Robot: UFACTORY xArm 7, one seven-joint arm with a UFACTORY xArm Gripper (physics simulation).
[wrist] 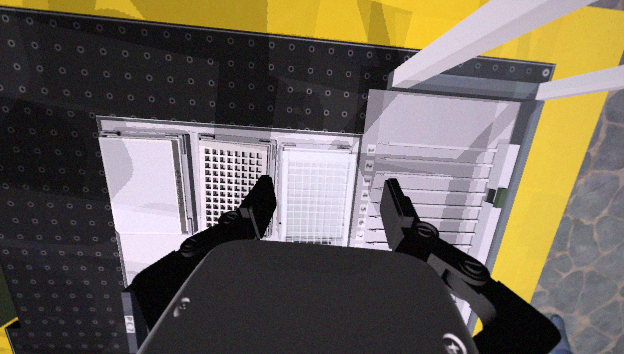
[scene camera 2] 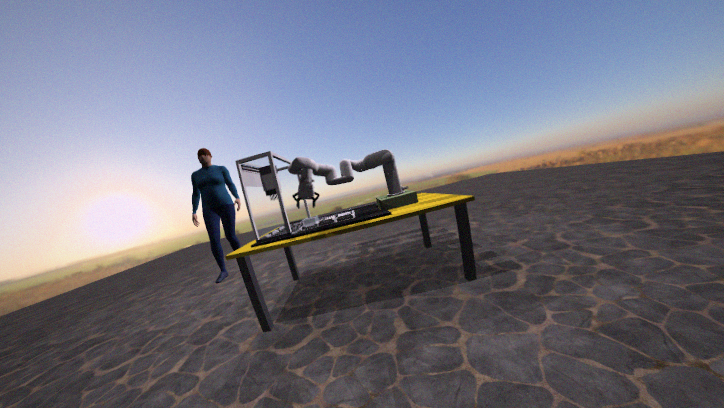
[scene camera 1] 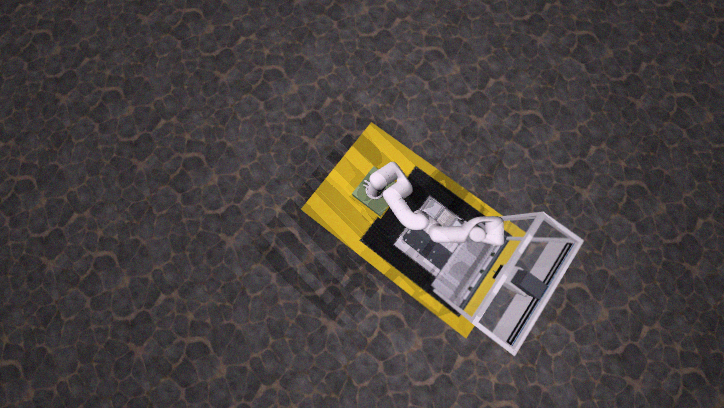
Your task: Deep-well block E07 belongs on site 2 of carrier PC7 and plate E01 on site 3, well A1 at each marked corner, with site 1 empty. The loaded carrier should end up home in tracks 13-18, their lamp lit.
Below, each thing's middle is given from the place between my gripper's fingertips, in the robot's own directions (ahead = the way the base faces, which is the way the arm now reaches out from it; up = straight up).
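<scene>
The grey carrier [scene camera 1: 419,240] is 13 cm behind my hand, 23 cm to the right of it and 11 cm below it. I also see the clear well plate [wrist: 317,184], 4 cm to the right of my hand and 9 cm below it. Going by their middles, the plate is the nearest to my hand of the things named here.
</scene>
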